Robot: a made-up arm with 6 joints. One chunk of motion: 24 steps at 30 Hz.
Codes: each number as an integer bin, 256 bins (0 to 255) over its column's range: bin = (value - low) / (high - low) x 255, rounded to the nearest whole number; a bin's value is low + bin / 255 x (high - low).
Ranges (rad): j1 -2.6..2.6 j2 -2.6..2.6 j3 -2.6..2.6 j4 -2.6..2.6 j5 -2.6..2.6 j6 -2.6..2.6
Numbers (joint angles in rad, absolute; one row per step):
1: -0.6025 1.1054 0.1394 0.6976 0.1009 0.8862
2: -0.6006 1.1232 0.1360 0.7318 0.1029 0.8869
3: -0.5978 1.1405 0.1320 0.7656 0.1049 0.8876
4: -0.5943 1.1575 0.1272 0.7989 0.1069 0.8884
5: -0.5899 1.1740 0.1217 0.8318 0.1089 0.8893
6: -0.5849 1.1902 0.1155 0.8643 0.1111 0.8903
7: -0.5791 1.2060 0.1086 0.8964 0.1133 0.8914
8: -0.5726 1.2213 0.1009 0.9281 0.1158 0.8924
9: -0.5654 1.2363 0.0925 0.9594 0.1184 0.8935
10: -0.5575 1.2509 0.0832 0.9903 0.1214 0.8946
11: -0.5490 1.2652 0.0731 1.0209 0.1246 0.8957
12: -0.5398 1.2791 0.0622 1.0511 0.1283 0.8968
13: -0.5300 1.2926 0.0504 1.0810 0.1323 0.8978
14: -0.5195 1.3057 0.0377 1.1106 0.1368 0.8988
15: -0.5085 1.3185 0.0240 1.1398 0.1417 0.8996
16: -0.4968 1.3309 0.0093 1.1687 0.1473 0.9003
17: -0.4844 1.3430 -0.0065 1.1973 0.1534 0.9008
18: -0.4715 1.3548 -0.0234 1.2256 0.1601 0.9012
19: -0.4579 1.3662 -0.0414 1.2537 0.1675 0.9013
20: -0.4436 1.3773 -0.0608 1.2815 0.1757 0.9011
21: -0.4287 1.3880 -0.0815 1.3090 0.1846 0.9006
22: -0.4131 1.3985 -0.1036 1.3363 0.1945 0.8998
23: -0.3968 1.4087 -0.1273 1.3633 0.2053 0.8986
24: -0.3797 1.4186 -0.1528 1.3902 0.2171 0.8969
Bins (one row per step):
1: 98 182 134 162 132 171
2: 98 183 134 163 133 171
3: 98 183 134 165 133 171
4: 98 184 134 167 133 171
5: 99 185 133 168 133 171
6: 99 186 133 170 133 171
7: 99 187 133 171 133 171
8: 99 187 132 173 133 171
9: 100 188 132 175 133 171
10: 100 189 132 176 133 171
11: 101 190 131 178 134 171
12: 101 190 131 179 134 171
13: 102 191 130 181 134 172
14: 102 192 129 182 134 172
15: 103 192 129 183 134 172
16: 103 193 128 185 135 172
17: 104 193 127 186 135 172
18: 104 194 126 188 135 172
19: 105 194 125 189 136 172
20: 106 195 125 190 136 172
21: 106 196 124 192 137 172
22: 107 196 122 193 137 172
23: 108 197 121 194 138 172
24: 109 197 120 196 138 171

